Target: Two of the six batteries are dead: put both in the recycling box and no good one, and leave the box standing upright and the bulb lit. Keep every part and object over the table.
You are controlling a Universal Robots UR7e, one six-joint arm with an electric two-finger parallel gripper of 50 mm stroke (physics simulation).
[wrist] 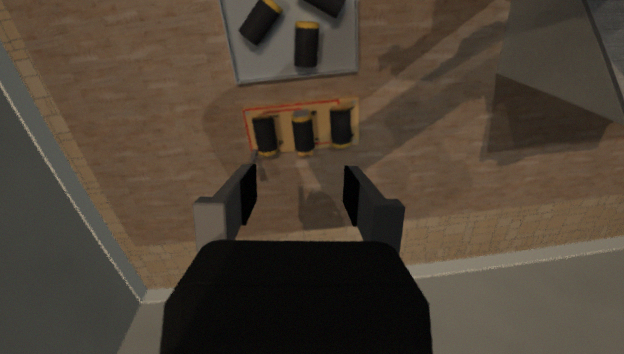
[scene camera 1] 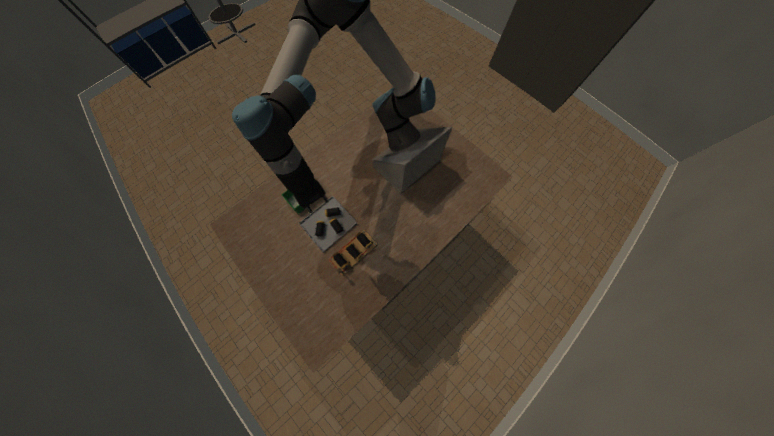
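Where they show: gripper, fingertip midpoint: (wrist: pixel 300 183) (scene camera 1: pixel 318 205); arm's base, origin of the base link: (scene camera 1: pixel 405 142).
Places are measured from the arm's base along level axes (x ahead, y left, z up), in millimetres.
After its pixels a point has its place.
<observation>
The green recycling box (scene camera 1: pixel 287 198) @(x 587, y -136, z -107 mm) is partly hidden behind my gripper (scene camera 1: pixel 318 204) @(x 484, y 153, z 229 mm) (wrist: pixel 300 194) @(x 484, y 153, z 229 mm), which is open and empty, high near the box-side edge of the grey tray (scene camera 1: pixel 324 245) @(x 561, y 158, z -115 mm) (wrist: pixel 270 65) @(x 526, y 153, z -115 mm). Three black batteries with yellow ends lie in the tray: one (scene camera 1: pixel 320 228) @(x 533, y 93, z -83 mm) (wrist: pixel 260 22) @(x 535, y 88, z -81 mm), a second (scene camera 1: pixel 336 225) @(x 469, y 124, z -82 mm) (wrist: pixel 306 45) @(x 470, y 118, z -81 mm) and a third (scene camera 1: pixel 333 211) @(x 445, y 60, z -82 mm) (wrist: pixel 325 5) @(x 445, y 65, z -84 mm), cut off in the wrist view. Three more batteries, one (scene camera 1: pixel 340 261) @(x 539, y 268, z -73 mm) (wrist: pixel 265 136) @(x 536, y 259, z -73 mm), another (scene camera 1: pixel 353 250) @(x 470, y 261, z -73 mm) (wrist: pixel 303 135) @(x 473, y 257, z -73 mm) and another (scene camera 1: pixel 363 238) @(x 407, y 243, z -73 mm) (wrist: pixel 341 127) @(x 411, y 242, z -73 mm), sit in the yellow holder board (wrist: pixel 285 136) @(x 504, y 275, z -108 mm). The bulb's state is unclear.
The tray lies between the box and the holder board on the brown table top (scene camera 1: pixel 259 232) @(x 776, y -71, z -119 mm) (wrist: pixel 150 125) @(x 746, y 257, z -118 mm). The arm's grey pedestal (scene camera 1: pixel 419 162) @(x 44, y 144, z 54 mm) stands to the right. Shadows fall across the table top. A dark slab (scene camera 1: pixel 563 48) shows at the upper right.
</observation>
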